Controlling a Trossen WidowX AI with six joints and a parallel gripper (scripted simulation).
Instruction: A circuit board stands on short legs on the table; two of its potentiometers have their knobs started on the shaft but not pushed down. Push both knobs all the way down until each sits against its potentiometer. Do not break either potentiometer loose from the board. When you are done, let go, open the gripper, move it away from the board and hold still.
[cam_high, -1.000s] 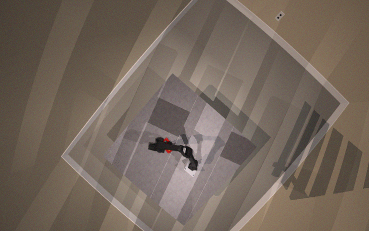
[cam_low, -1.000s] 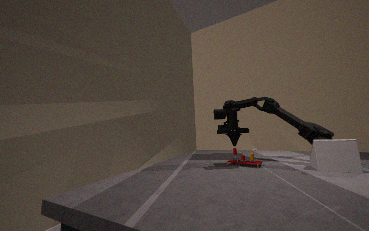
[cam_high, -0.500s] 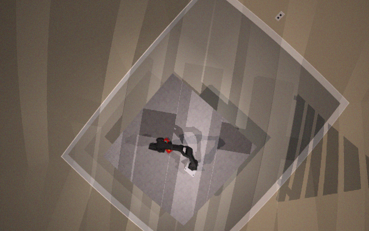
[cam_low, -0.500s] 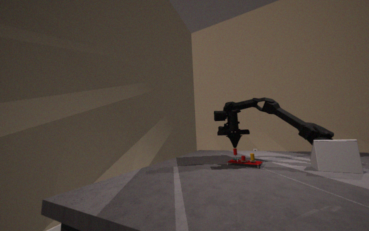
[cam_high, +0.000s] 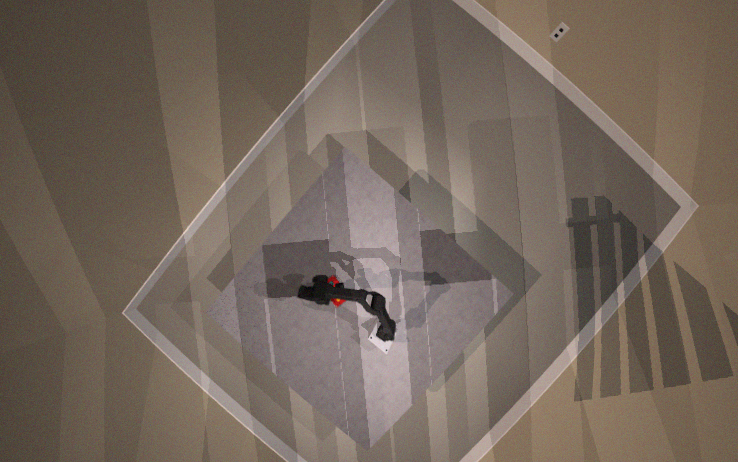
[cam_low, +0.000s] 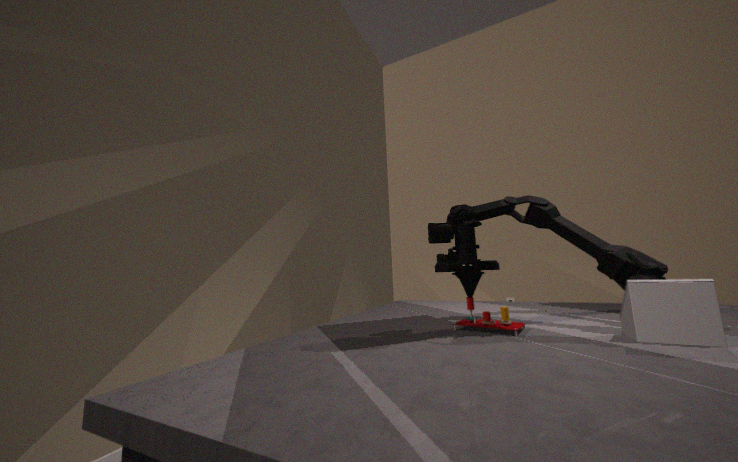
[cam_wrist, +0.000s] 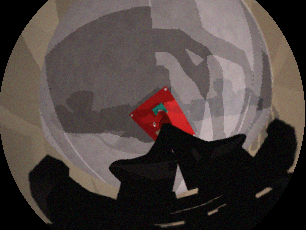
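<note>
Right now my gripper tip is 20 mm above the red knob. From my gripper tip the other things lie so: yellow knob: 80 mm behind, 30 mm to the left, 40 mm below.
</note>
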